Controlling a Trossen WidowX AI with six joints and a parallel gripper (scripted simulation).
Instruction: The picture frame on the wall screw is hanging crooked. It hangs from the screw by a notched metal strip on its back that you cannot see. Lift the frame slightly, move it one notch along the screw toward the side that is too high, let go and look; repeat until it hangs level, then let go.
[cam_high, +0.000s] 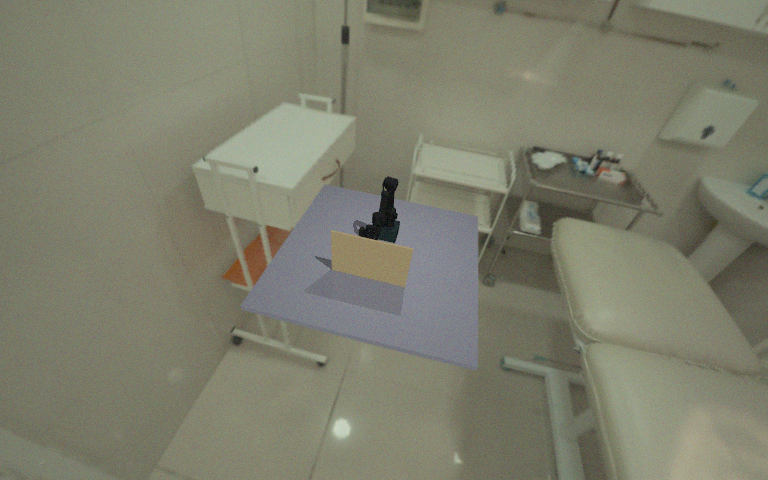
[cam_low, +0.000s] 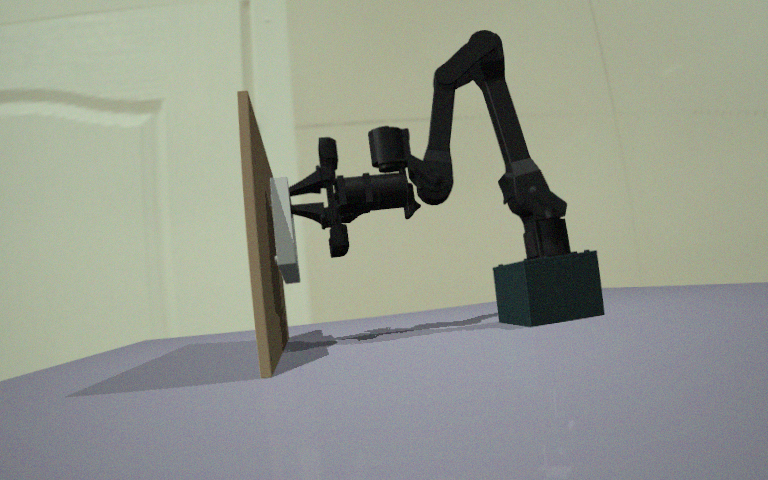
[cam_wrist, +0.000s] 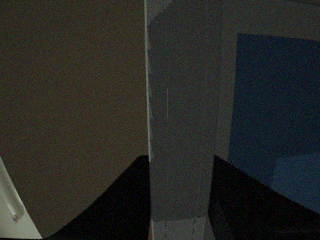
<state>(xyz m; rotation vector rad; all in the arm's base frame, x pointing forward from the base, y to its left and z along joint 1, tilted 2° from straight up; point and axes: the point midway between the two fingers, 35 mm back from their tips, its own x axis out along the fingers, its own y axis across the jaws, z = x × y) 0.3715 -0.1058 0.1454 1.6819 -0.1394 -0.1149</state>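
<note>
Right now the picture frame is 5 cm below my gripper tip and 1 cm to the left of it. The rest, counted from my gripper tip: wall board 7 cm below, 2 cm ahead, 1 cm to the left.
</note>
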